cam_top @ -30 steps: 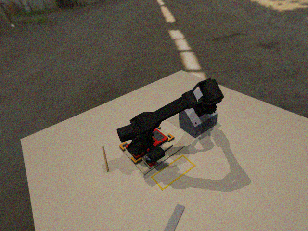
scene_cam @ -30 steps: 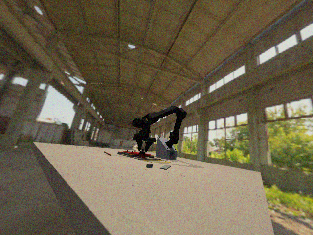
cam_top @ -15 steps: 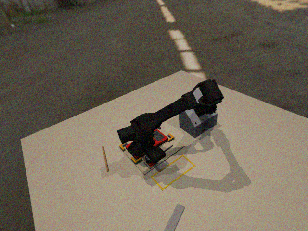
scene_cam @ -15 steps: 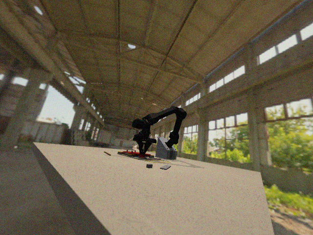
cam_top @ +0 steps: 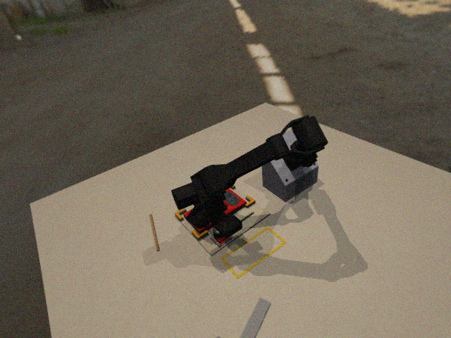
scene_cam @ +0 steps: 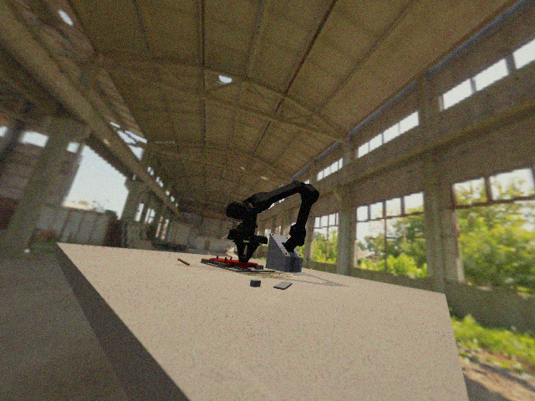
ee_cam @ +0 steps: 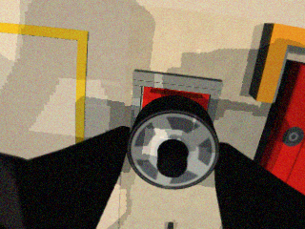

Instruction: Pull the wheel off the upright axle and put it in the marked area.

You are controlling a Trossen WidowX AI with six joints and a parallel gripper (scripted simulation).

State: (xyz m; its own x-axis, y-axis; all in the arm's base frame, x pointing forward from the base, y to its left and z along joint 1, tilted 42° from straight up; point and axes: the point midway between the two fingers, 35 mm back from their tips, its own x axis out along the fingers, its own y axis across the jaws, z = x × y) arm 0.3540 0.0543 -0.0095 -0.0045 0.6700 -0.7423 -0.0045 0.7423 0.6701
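My gripper tip is now 1 cm above the grey axle base. Round my gripper tip: thin wooden stick 16 cm ahead, 18 cm to the right, 4 cm below.
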